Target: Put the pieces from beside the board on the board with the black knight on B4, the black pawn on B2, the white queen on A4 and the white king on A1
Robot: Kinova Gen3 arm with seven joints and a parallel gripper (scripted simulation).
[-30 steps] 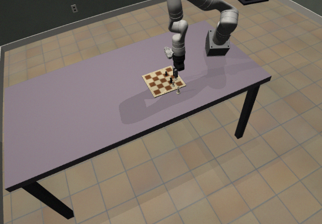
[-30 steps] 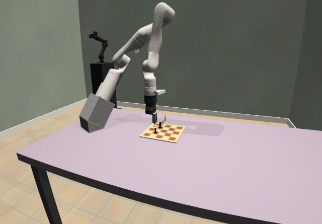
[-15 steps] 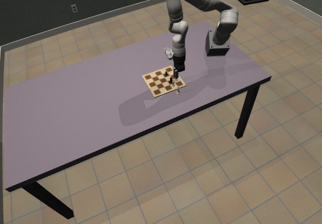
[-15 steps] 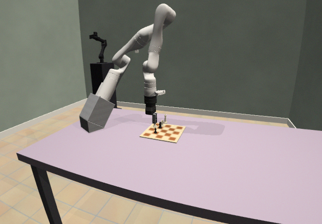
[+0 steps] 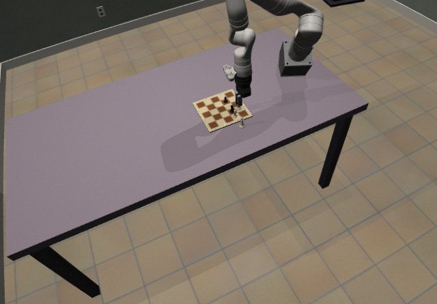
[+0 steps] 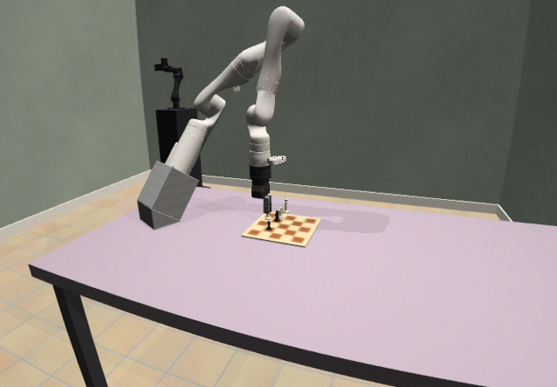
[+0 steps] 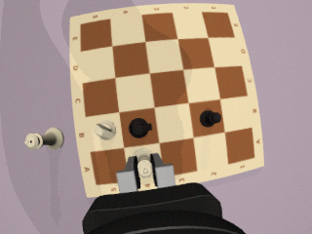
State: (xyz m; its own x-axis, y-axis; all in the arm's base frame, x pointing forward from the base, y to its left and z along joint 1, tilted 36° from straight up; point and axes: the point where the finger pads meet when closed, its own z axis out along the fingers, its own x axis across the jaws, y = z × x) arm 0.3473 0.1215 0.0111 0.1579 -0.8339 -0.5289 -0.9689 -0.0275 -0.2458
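My gripper is now 4 cm short of the black knight and 3 cm above it. Also, from my hand: black pawn 5 cm ahead, 7 cm to the right, 3 cm below; then chessboard 8 cm ahead, 3 cm to the right, 5 cm below.
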